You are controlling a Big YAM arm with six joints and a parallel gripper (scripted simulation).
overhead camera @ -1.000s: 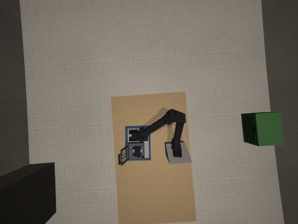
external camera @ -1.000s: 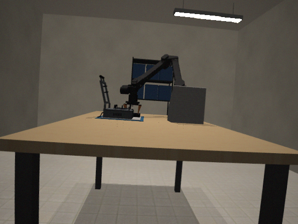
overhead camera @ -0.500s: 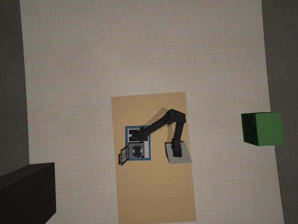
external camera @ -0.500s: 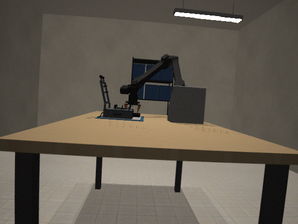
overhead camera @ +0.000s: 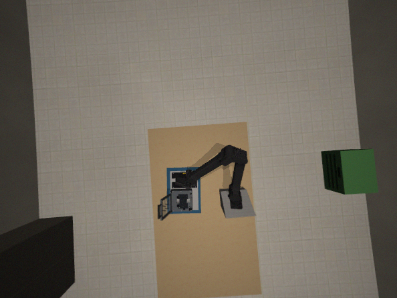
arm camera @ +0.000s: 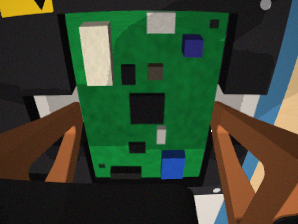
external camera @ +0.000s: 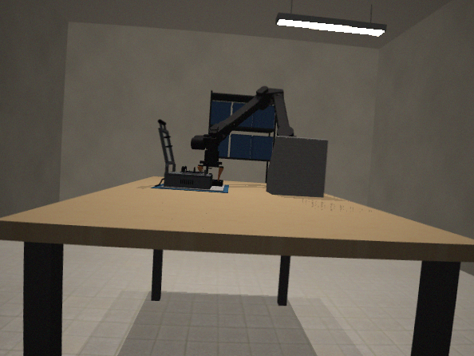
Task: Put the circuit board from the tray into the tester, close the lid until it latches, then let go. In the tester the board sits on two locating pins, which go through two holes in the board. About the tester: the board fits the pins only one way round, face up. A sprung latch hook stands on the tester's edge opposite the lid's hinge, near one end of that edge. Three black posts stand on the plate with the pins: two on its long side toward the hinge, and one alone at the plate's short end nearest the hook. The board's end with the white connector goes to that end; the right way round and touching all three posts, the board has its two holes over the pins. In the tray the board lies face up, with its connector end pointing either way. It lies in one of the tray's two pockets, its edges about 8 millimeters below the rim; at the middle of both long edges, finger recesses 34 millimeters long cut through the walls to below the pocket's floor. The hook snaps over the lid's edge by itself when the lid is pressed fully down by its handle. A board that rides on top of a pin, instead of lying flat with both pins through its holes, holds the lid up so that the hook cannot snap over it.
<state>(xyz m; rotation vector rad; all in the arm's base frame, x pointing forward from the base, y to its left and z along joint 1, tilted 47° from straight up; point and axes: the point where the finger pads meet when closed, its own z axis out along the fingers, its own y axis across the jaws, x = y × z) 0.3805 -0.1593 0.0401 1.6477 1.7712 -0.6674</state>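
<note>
My gripper is now right at the green circuit board. From my hand the other things lie so: black latch hook: 1 cm behind, 23 cm to the left, 6 cm above; dark pin plate: 6 cm ahead, 18 cm to the left, 5 cm above; tester lid: 18 cm ahead, 17 cm to the left, 16 cm above.
</note>
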